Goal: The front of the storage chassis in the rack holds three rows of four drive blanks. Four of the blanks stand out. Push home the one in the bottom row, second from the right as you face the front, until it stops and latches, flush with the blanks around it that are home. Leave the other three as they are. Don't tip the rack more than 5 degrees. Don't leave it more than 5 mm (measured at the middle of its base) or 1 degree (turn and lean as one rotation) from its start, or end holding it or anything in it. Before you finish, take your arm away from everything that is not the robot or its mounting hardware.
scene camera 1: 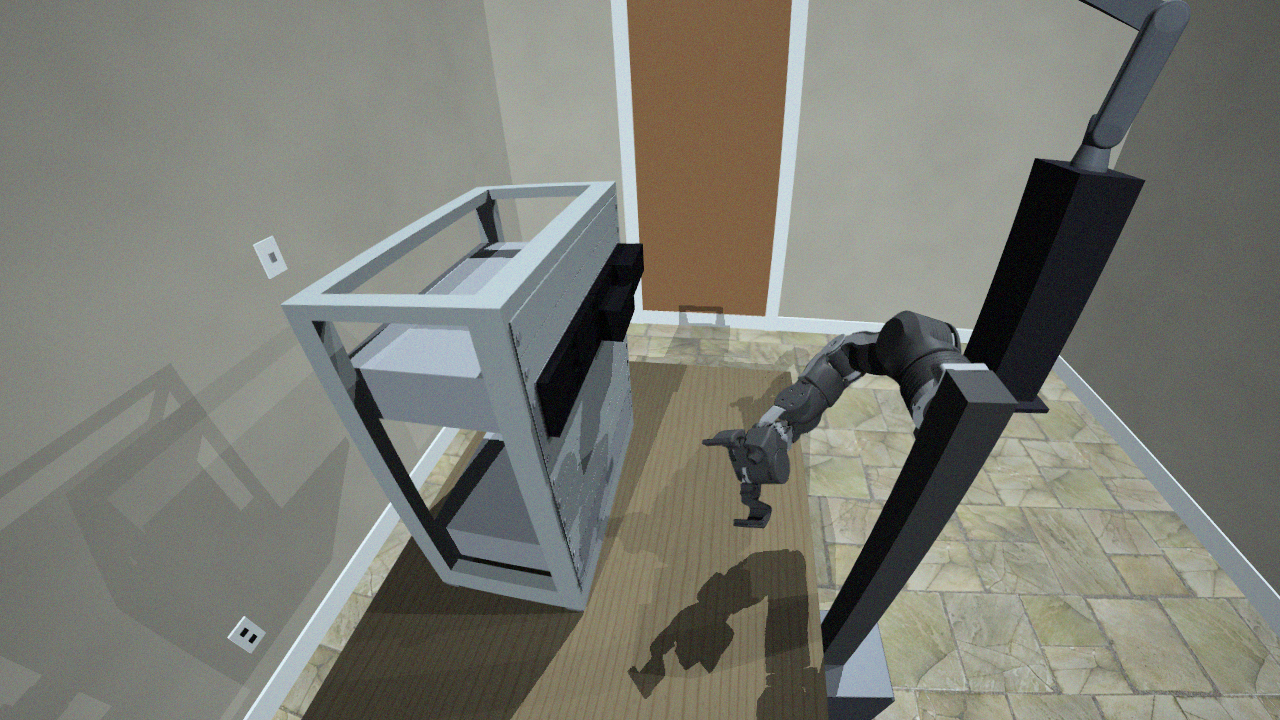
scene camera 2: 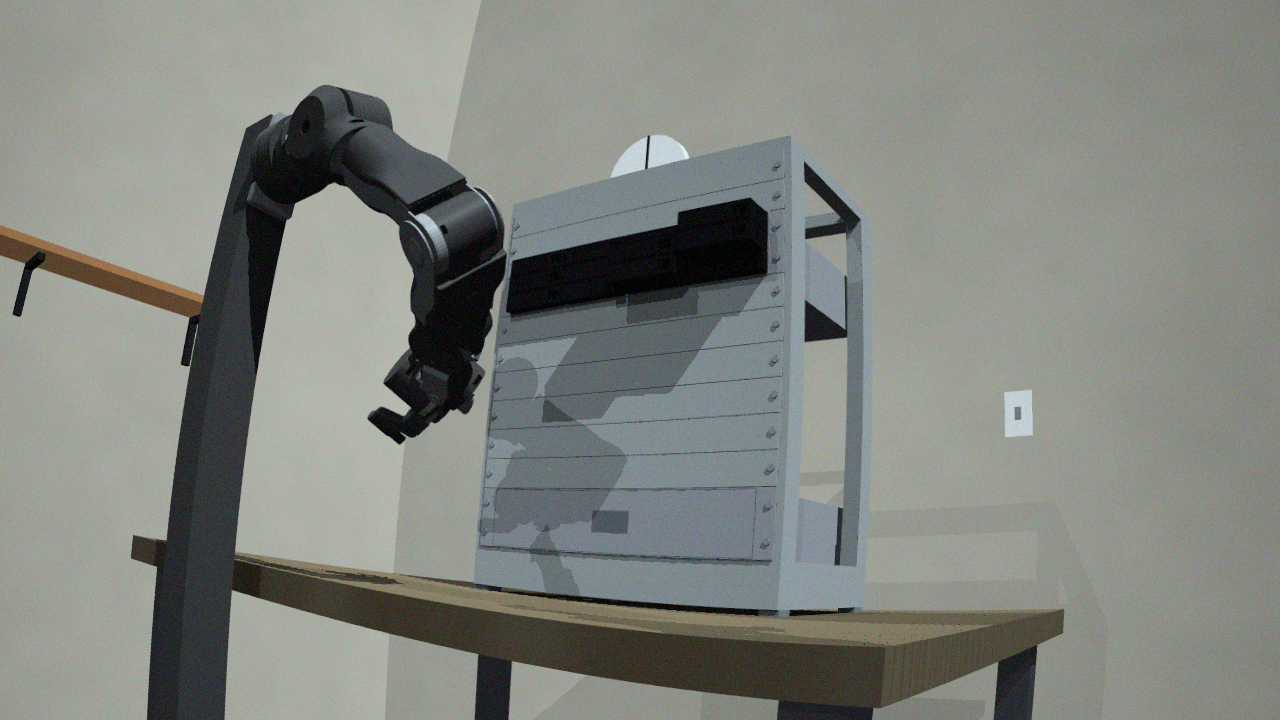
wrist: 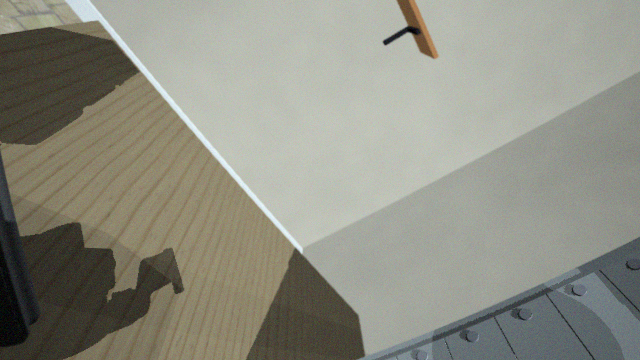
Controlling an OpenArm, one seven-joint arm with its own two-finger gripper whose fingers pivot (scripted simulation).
The pictures show: the gripper and a dark robot column.
The gripper also shows in scene camera 2.
